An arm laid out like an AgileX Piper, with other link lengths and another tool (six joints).
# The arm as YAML. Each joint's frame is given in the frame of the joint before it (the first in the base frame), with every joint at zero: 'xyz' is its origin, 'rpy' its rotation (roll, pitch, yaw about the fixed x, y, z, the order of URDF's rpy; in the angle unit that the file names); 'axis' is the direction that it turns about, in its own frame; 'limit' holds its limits. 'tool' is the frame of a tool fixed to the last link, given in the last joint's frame.
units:
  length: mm
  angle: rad
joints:
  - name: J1
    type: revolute
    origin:
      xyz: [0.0, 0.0, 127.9]
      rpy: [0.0, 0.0, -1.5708]
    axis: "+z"
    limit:
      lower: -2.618
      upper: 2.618
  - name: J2
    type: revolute
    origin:
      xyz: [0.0, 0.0, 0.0]
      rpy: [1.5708, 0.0, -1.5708]
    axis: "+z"
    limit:
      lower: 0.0
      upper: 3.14
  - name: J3
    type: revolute
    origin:
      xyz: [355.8, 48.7, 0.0]
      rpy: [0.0, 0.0, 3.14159]
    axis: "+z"
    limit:
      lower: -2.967
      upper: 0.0
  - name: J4
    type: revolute
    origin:
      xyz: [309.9, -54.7, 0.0]
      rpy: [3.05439, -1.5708, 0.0]
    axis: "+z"
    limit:
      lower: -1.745
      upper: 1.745
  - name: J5
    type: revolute
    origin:
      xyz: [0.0, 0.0, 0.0]
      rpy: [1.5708, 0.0, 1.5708]
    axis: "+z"
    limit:
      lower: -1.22
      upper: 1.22
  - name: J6
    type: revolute
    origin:
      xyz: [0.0, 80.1, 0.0]
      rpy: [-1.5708, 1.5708, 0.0]
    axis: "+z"
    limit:
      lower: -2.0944
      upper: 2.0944
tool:
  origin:
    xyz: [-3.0, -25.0, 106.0]
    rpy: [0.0, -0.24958, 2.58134]
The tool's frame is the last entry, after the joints.
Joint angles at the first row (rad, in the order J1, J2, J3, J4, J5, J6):
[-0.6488, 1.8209, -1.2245, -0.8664, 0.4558, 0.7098]
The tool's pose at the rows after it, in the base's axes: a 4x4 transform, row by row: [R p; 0 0 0 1], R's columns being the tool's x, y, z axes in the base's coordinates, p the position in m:
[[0.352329, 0.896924, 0.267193, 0.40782], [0.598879, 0.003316, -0.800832, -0.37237], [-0.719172, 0.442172, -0.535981, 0.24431], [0, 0, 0, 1]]
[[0.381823, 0.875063, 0.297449, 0.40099], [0.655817, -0.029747, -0.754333, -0.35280], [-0.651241, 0.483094, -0.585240, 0.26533], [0, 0, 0, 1]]
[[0.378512, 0.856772, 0.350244, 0.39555], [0.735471, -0.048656, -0.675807, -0.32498], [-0.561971, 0.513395, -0.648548, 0.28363], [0, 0, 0, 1]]
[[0.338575, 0.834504, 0.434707, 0.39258], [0.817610, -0.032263, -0.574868, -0.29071], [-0.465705, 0.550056, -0.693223, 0.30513], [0, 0, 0, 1]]
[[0.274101, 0.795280, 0.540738, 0.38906], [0.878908, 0.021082, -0.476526, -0.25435], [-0.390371, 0.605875, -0.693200, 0.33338], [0, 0, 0, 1]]
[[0.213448, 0.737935, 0.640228, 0.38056], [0.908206, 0.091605, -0.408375, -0.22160], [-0.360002, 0.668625, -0.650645, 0.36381], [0, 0, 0, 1]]
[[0.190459, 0.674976, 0.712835, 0.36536], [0.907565, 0.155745, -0.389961, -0.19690], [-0.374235, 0.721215, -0.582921, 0.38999], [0, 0, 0, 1]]
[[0.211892, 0.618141, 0.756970, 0.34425], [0.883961, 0.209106, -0.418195, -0.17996], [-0.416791, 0.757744, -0.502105, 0.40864], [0, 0, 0, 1]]
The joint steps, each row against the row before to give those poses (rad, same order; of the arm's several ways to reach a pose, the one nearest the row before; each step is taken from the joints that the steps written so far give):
[0.0000, -0.0619, -0.0013, 0.1667, 0.0138, -0.1113]
[0.0000, -0.0665, 0.0000, 0.2283, 0.0416, -0.1644]
[0.0000, -0.0678, 0.0000, 0.2595, 0.0701, -0.1991]
[0.0000, -0.0700, 0.0003, 0.2478, 0.0829, -0.2021]
[0.0000, -0.0766, 0.0060, 0.2087, 0.0717, -0.1839]
[0.0000, -0.0842, 0.0202, 0.1511, 0.0406, -0.1475]
[0.0000, -0.0918, 0.0411, 0.0866, -0.0051, -0.0973]
[0.0000, -0.1004, 0.0651, 0.0345, -0.0511, -0.0557]

